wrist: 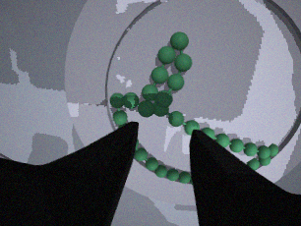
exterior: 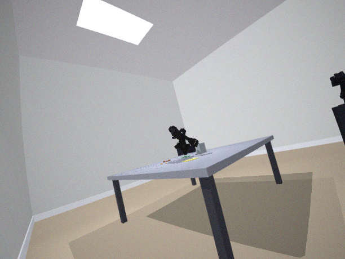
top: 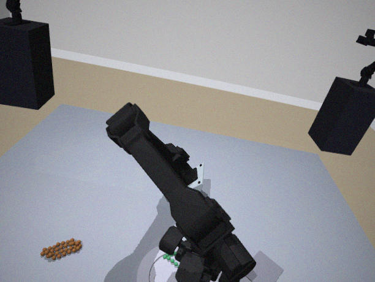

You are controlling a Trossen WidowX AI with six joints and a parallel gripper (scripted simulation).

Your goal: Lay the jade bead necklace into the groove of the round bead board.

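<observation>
My gripper tip is 3 cm to the left of the round bead board and 2 cm above it. Round my gripper tip: yellow strip: 19 cm ahead, 19 cm to the left, 3 cm below; flat grey square: 5 cm behind, 20 cm to the left, 3 cm below.
</observation>
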